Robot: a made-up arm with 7 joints. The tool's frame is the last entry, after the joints. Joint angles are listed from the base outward. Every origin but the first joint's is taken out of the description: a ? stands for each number. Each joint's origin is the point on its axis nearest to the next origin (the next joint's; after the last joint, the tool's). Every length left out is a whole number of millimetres.
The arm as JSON. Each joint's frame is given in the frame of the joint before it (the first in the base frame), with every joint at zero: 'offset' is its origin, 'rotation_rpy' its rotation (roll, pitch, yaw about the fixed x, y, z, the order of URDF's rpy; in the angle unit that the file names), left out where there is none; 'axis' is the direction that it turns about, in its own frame. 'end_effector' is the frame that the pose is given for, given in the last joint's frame.
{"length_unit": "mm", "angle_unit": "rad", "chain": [
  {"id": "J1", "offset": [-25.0, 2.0, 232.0], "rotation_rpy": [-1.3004, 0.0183, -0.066], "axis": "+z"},
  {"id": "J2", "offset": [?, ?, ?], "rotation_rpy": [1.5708, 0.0, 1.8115], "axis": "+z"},
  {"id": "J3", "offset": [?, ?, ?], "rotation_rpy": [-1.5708, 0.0, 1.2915], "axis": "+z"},
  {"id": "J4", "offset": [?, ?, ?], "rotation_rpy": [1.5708, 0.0, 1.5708], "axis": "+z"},
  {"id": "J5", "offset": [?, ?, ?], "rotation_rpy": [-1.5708, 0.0, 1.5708], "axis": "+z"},
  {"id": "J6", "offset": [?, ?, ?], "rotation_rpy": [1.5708, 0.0, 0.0], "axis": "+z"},
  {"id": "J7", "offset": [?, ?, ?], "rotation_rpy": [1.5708, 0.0, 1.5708], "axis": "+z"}
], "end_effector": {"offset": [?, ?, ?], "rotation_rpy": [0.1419, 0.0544, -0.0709]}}
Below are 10 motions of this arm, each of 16 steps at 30 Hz.
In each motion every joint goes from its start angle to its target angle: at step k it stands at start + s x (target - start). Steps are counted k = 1, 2, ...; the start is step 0. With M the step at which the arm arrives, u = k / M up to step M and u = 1 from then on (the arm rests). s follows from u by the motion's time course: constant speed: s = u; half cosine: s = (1 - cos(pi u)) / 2; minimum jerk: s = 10 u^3 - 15 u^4 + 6 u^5.
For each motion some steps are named. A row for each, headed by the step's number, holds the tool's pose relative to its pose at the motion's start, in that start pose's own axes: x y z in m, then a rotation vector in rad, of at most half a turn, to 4 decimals.
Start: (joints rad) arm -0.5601 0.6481 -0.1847 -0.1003 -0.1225 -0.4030 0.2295
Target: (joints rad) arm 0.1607 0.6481 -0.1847 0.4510 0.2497 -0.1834 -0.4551
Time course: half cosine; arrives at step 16
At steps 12, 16:
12: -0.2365 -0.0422 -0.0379 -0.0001 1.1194 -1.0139
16: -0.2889 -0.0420 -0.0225 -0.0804 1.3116 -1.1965

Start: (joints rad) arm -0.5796 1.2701 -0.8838 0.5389 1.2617 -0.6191 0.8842
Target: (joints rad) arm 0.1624 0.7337 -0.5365 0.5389 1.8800 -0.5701 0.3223
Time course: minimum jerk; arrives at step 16
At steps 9, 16:
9: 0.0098 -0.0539 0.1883 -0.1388 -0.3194 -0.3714
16: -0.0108 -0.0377 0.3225 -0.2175 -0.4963 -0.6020

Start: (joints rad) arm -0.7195 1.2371 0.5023 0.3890 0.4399 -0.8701 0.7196
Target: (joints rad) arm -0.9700 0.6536 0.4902 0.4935 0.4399 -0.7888 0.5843
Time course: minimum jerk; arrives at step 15
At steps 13, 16:
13: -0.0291 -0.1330 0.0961 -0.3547 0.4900 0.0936
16: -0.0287 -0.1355 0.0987 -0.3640 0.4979 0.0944

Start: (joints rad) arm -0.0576 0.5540 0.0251 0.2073 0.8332 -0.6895 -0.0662
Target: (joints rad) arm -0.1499 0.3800 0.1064 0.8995 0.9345 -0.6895 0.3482
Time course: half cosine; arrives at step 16
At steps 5, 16:
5: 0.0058 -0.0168 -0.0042 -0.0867 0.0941 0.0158
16: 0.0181 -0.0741 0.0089 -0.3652 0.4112 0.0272

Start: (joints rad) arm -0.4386 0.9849 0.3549 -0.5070 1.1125 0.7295 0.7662
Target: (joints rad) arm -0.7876 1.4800 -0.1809 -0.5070 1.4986 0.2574 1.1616
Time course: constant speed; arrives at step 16
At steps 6, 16:
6: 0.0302 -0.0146 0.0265 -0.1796 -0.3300 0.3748
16: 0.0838 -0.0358 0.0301 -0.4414 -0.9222 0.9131

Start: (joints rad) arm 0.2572 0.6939 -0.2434 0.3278 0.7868 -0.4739 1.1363
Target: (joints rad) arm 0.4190 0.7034 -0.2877 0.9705 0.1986 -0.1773 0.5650
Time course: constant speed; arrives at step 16
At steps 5, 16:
5: -0.0163 0.0034 -0.0123 0.0966 0.3018 -0.3128
16: -0.0738 0.0215 -0.0580 0.2427 1.0288 -0.9395

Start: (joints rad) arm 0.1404 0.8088 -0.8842 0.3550 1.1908 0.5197 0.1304
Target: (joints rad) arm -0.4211 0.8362 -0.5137 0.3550 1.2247 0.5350 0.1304
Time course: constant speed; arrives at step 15
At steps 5, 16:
5: 0.0632 0.0559 -0.0576 -0.0464 0.2251 0.1553
16: 0.1249 0.1864 -0.1919 -0.1921 0.6543 0.4742

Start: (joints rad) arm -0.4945 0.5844 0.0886 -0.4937 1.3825 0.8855 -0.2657
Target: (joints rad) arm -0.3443 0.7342 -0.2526 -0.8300 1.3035 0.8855 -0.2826
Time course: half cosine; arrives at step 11
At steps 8, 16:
8: -0.0551 0.0216 -0.0029 -0.0263 -0.4013 -0.0367
16: -0.0678 0.0262 -0.0060 -0.0361 -0.4840 -0.0613

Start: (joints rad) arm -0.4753 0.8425 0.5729 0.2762 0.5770 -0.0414 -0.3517
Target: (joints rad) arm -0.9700 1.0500 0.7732 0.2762 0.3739 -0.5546 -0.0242
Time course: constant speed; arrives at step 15
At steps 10, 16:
10: -0.0057 0.1271 0.0479 -0.0695 -0.3856 0.7335
16: -0.0298 0.1783 0.0594 -0.1003 -0.5636 1.1206

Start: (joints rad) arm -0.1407 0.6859 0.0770 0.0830 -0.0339 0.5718 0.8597
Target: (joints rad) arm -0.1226 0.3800 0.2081 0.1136 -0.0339 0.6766 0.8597
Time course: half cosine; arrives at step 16
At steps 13, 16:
13: -0.0501 -0.0497 -0.0155 -0.0721 0.3081 -0.1413
16: -0.0555 -0.0540 -0.0166 -0.0771 0.3369 -0.1558

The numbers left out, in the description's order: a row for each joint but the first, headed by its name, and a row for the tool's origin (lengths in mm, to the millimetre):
J2: -3.0 30.0 0.0
J3: 298.0 -77.0 0.0
J4: 25.0 -24.0 0.0
J5: -94.0 -24.0 0.0
J6: 22.0 49.0 0.0
J7: 39.0 59.0 0.0
tool: 6.0 29.0 0.0

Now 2 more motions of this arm.
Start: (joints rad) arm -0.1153 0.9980 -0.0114 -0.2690 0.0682 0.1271 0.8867
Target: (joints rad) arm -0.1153 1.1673 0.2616 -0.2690 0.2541 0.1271 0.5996
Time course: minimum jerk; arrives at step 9
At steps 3, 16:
3: 0.0131 0.0096 -0.0024 0.0605 -0.0551 0.0075
16: 0.0620 0.0496 -0.0036 0.3122 -0.2274 0.0370

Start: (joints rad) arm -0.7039 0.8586 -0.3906 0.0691 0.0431 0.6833 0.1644
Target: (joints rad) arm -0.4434 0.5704 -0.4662 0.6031 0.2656 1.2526 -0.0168
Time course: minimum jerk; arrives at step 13
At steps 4, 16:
4: 0.0072 -0.0339 -0.0212 0.0407 0.1891 -0.1064
16: -0.0454 -0.1896 -0.1320 0.3218 1.0628 -0.5885

